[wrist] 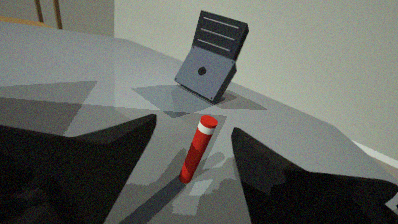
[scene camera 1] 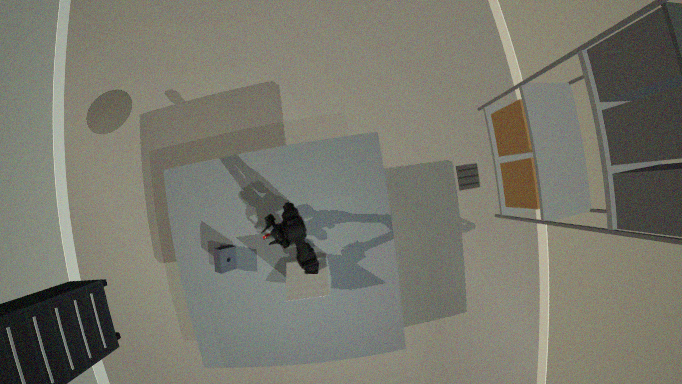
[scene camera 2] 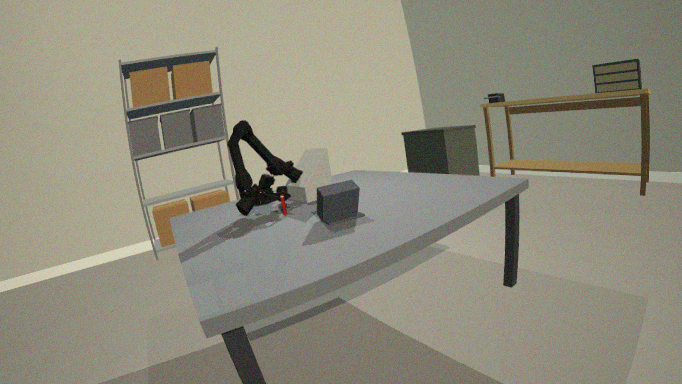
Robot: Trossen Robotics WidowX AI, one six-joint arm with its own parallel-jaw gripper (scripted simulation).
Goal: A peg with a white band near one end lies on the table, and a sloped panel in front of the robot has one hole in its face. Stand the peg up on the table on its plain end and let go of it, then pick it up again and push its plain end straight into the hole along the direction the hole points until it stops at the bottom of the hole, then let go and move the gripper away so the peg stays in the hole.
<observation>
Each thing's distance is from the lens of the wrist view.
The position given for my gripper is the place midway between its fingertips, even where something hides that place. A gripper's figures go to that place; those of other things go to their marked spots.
my gripper (wrist: 195,125): 0.11 m
red peg (wrist: 207,125): 0.10 m
sloped grey panel (wrist: 220,70): 0.33 m
The marked spots on the red peg and the sloped grey panel are 0.24 m apart.
</observation>
